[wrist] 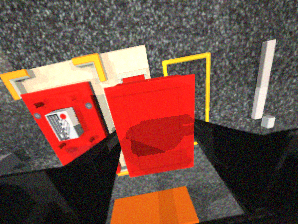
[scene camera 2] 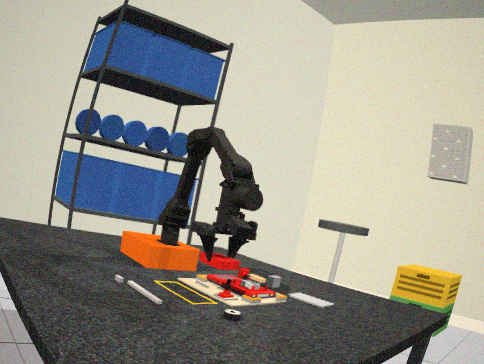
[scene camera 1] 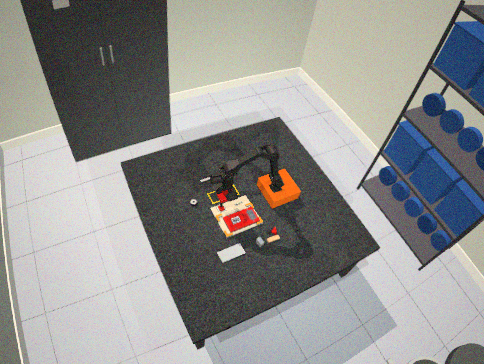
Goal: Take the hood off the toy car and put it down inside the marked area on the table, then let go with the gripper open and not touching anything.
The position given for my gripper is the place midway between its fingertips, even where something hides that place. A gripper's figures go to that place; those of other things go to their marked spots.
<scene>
My gripper [wrist: 154,127] is 0.11 m from the lens. A hood [wrist: 154,118] is 0.09 m from the lens. A toy car [wrist: 81,96] is 0.21 m from the lens. The marked spots on the toy car and the hood are 0.14 m apart.
</scene>
